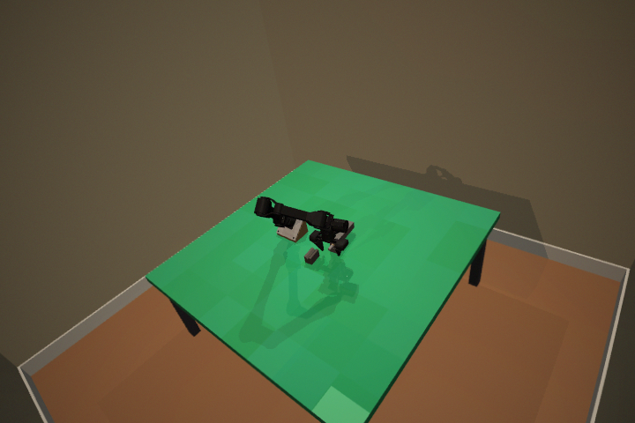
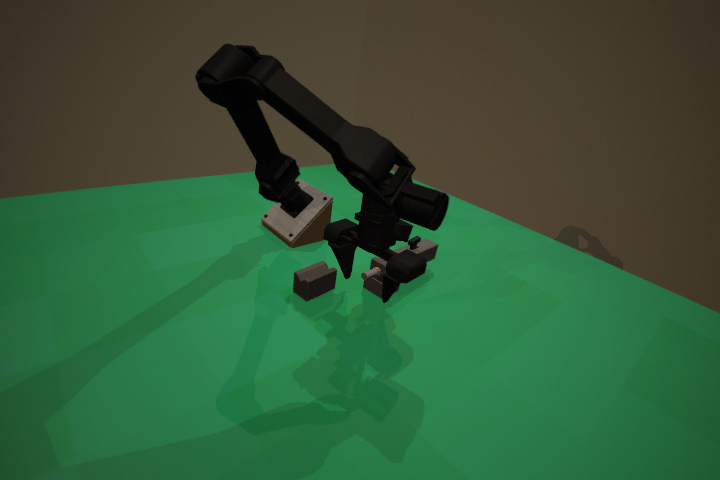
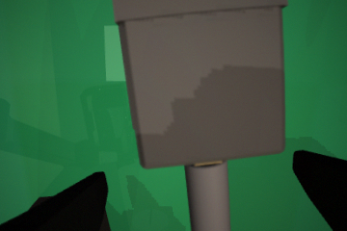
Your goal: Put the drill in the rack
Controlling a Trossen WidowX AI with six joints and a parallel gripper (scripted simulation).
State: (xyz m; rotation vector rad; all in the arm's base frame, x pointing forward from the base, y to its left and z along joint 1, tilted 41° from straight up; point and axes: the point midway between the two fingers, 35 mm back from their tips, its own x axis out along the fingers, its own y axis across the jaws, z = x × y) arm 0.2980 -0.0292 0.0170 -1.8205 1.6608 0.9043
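My gripper tip is now 7 cm past the notched grey rack and 6 cm to the left of it. Also, from my gripper tip: dark key 2 cm behind, 14 cm to the left, 3 cm above; then long grey block 2 cm behind, 11 cm to the left, 2 cm above.
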